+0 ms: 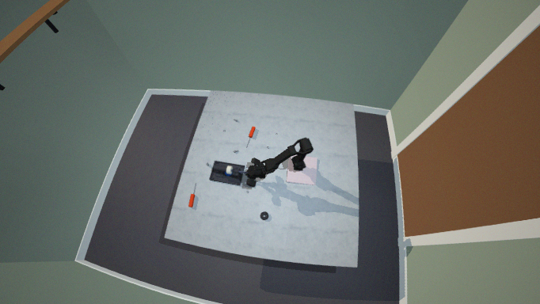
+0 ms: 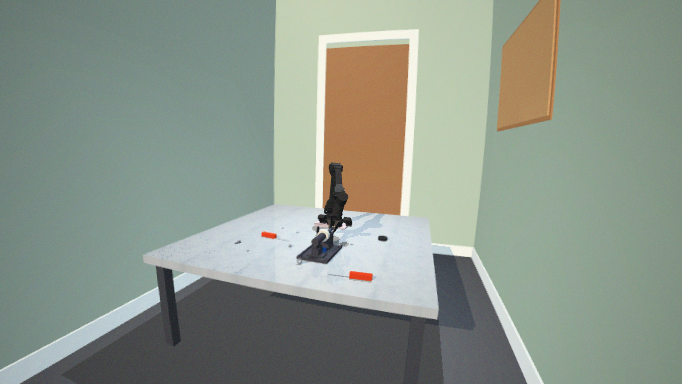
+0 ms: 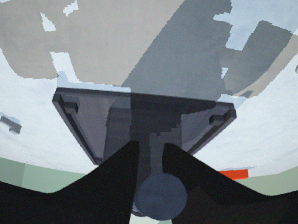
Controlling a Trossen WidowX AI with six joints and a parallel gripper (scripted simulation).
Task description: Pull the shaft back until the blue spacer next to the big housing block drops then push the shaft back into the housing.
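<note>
My gripper tip is now 15 cm short of the baseplate, 1 cm to the left of it and 1 cm above it.
</note>
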